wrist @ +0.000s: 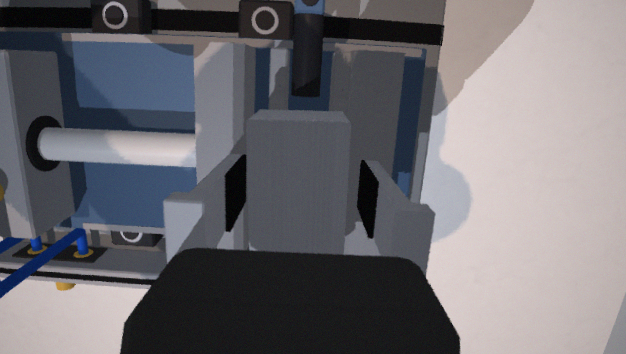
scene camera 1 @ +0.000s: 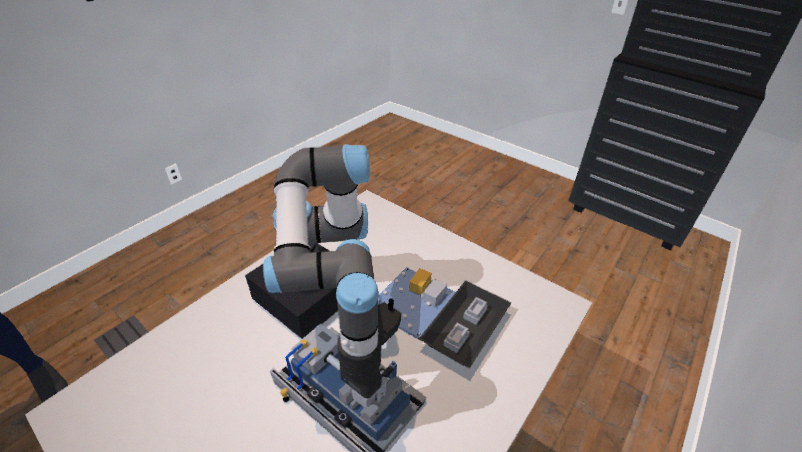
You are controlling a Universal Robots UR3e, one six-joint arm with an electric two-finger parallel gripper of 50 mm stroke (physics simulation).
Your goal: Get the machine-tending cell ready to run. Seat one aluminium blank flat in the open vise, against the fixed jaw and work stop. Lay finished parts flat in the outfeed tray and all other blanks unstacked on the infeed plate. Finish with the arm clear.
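Frame: origin at the arm's base, x ahead, y left, z up, level; millimetres.
Seen in the pictures: gripper, fingertip midpoint: (wrist: 302, 181) (scene camera 1: 369, 389).
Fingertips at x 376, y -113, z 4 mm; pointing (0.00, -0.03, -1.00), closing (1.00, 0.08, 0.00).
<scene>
Offsets run from my fingertips to a thing's top centre. "spot": to the spot under its first point.
My gripper (wrist: 302, 181) is open in the wrist view, one finger on each side of a grey block-shaped blank @[dy -1, dx -1, dz +20 mm] (wrist: 299, 185), with a gap on both sides. The blank is over the opening between the vise's left jaw @[dy +4, dx -38, dz +0 mm] (wrist: 215, 95) and right jaw (wrist: 376, 95); its underside and seating are hidden. A dark work stop @[dy +53, dx -5, dz +0 mm] (wrist: 307, 60) reaches in near its far end. In the scene view the arm partly covers the vise @[dy -3, dx -71, dz +3 mm] (scene camera 1: 328, 377). Two finished parts @[spot: dy +371, dx +15, dz -63 mm] (scene camera 1: 476, 310) @[spot: dy +269, dx +26, dz -63 mm] (scene camera 1: 456, 336) lie in the outfeed tray @[spot: dy +351, dx +68, dz -73 mm] (scene camera 1: 488, 328). A grey blank @[dy +349, dx -108, dz -52 mm] (scene camera 1: 435, 292) is on the blue infeed plate @[dy +299, dx -144, dz -88 mm] (scene camera 1: 424, 314).
An orange block @[dy +352, dx -163, dz -52 mm] (scene camera 1: 420, 280) stands beside the grey blank on the infeed plate. A cylinder rod @[dy +0, dx -89, dz -10 mm] (wrist: 120, 146) and blue hoses @[spot: dy -74, dx -141, dz -24 mm] (wrist: 45, 261) are at the vise's left in the wrist view. A black base box (scene camera 1: 300, 311) and a dark fixture (scene camera 1: 389, 322) stand behind the vise.
</scene>
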